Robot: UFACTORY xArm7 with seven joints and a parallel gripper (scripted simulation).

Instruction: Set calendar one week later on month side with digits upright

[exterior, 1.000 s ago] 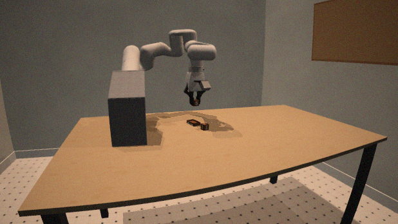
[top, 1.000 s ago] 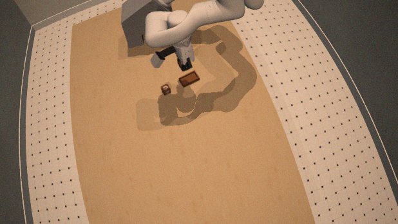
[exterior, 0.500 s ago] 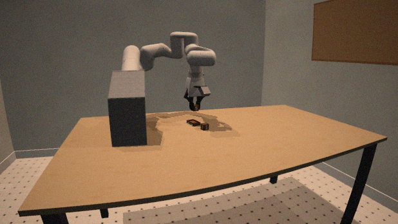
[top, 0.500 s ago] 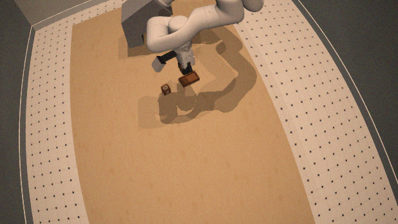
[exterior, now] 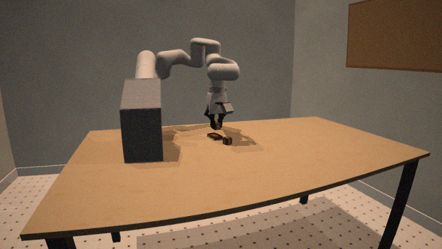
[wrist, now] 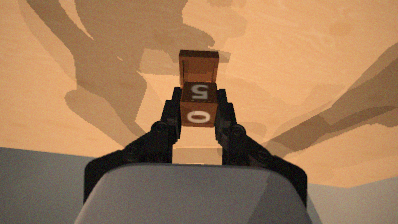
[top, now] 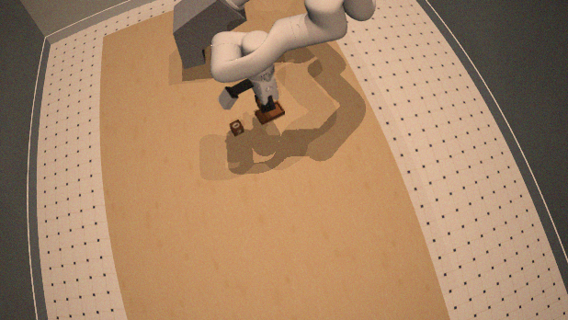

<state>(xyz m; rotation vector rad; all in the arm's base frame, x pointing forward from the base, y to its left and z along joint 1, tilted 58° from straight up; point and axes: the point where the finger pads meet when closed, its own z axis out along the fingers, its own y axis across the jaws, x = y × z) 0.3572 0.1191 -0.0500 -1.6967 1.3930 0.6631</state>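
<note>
The brown tray lies 2 cm to the left of my hand and 7 cm below it.
</note>
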